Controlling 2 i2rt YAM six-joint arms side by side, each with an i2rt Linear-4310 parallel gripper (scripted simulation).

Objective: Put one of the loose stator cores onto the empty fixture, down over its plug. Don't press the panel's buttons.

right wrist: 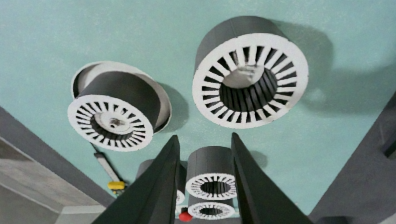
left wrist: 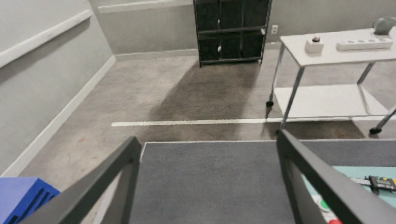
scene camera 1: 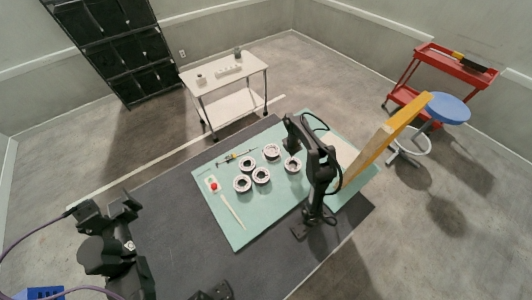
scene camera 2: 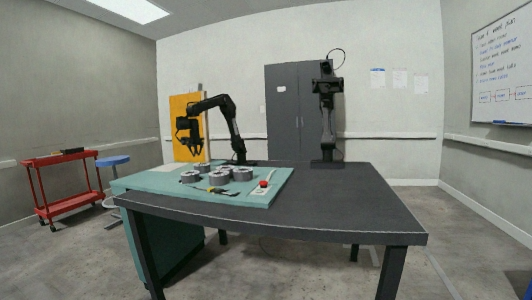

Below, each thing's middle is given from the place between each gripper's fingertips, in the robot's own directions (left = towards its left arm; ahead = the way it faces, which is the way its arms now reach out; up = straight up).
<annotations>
Now: the plug [right wrist: 245, 76] 120 mm below my right hand and 40 mm behind it.
Now: the plug 700 mm to the right of my left hand [scene camera 1: 107, 197], 440 mm below it and 100 mm behind it.
</annotations>
